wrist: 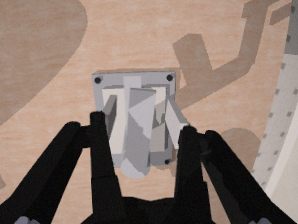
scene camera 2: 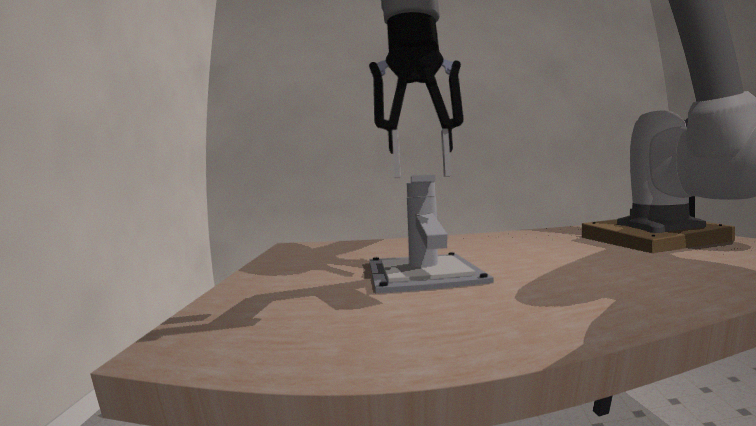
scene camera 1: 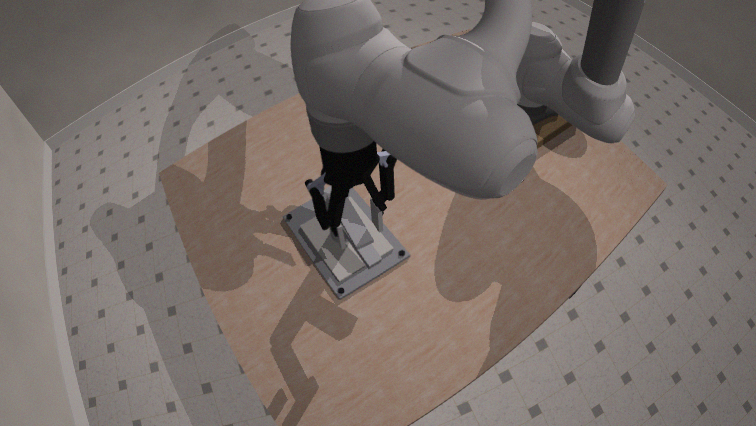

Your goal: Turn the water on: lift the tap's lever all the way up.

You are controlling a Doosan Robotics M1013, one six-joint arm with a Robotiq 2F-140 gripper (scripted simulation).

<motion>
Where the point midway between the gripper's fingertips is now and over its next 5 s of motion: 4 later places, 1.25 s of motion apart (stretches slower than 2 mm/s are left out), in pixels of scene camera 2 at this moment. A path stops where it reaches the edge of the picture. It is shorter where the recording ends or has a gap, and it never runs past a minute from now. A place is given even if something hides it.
The gripper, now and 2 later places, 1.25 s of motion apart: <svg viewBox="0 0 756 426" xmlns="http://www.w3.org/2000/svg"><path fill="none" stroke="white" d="M422 176L423 199L423 179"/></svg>
</motion>
